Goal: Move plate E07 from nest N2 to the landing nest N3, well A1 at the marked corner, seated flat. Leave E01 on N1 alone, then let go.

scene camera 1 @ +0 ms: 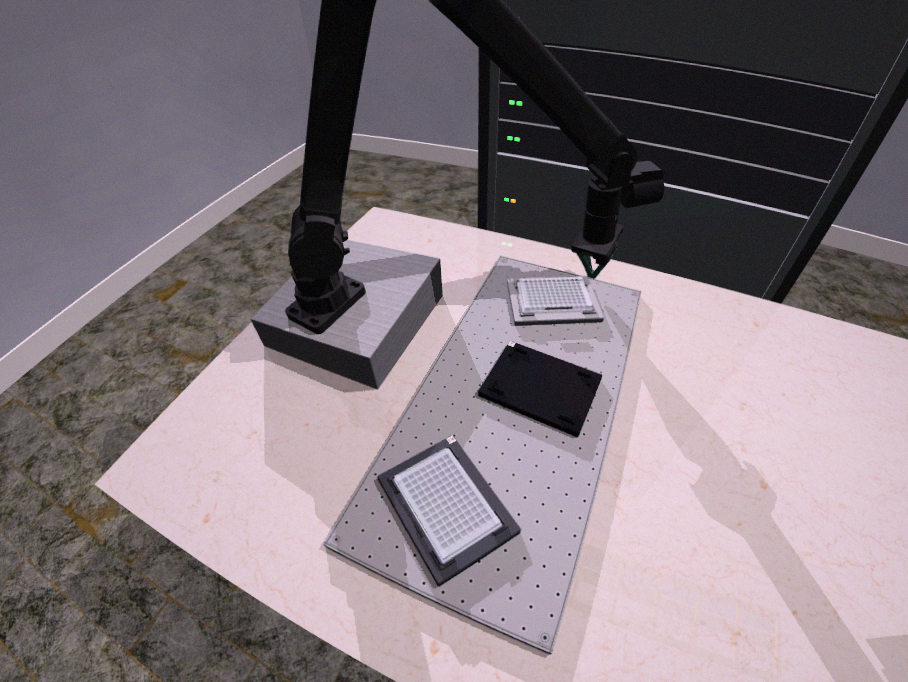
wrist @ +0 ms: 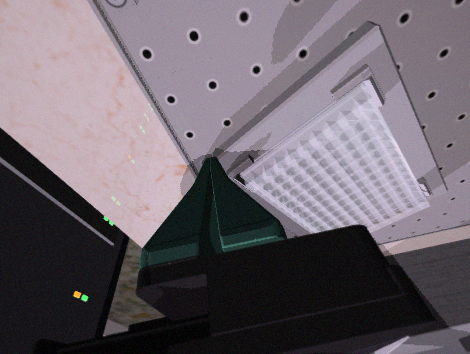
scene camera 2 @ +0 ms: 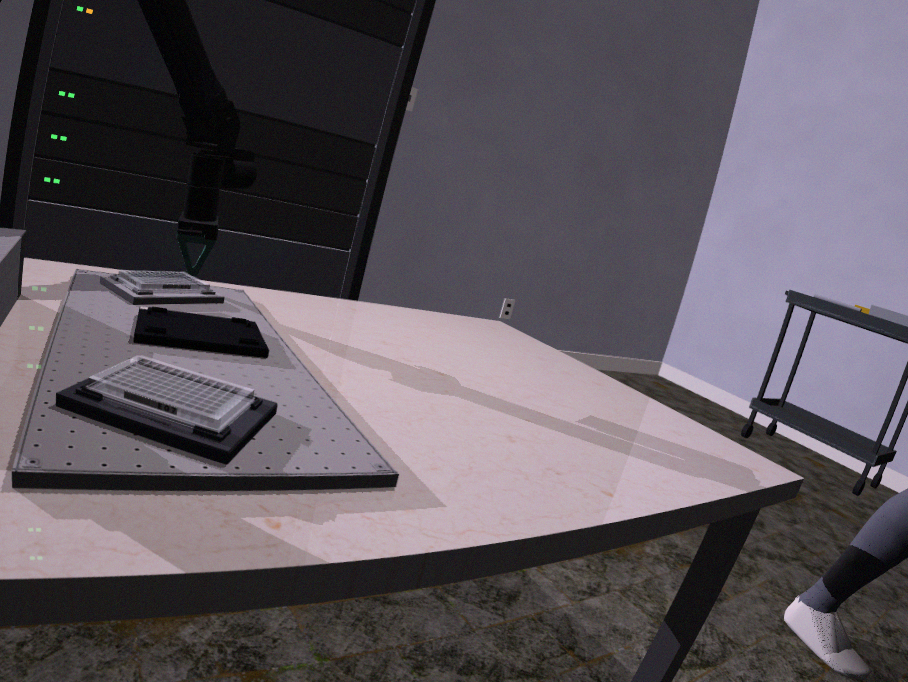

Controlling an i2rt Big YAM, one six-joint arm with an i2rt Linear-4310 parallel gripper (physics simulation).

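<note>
My gripper (scene camera 1: 592, 276) (scene camera 2: 193, 271) (wrist: 212, 164) is shut and empty. Its green tips point down by the far corner of a light grey nest (scene camera 1: 556, 320) (scene camera 2: 172, 299) (wrist: 405, 125); their exact height over it is hard to tell. A clear white well plate (scene camera 1: 555, 293) (scene camera 2: 157, 278) (wrist: 340, 165) lies on that nest between its corner clips. A black nest (scene camera 1: 541, 387) (scene camera 2: 201, 334) in the middle holds no plate. A second white plate (scene camera 1: 447, 506) (scene camera 2: 172, 392) lies on the dark grey nest (scene camera 1: 442, 574) (scene camera 2: 146, 429) nearest the cameras. Plate and nest labels and well A1 are not readable.
The nests stand on a perforated metal board (scene camera 1: 543, 477) (scene camera 2: 330, 447) on the table (scene camera 1: 697, 411) (scene camera 2: 513, 477). The arm's base stands on a grey block (scene camera 1: 389, 293) beside the board. A dark equipment rack (scene camera 1: 485, 146) stands behind the table.
</note>
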